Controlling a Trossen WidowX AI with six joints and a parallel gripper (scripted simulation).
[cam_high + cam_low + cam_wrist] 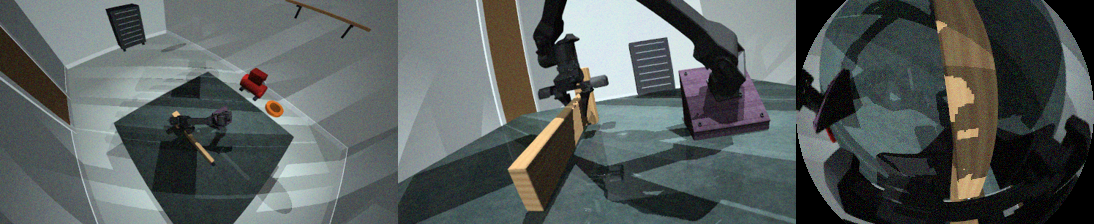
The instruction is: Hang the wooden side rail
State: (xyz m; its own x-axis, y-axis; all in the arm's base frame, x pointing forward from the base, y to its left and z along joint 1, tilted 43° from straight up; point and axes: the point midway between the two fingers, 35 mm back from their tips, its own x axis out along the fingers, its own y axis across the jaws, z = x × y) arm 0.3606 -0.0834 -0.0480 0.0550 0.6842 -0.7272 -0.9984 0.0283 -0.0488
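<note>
The headboard post is 12 cm to the right of my gripper tip and 4 cm above it.
</note>
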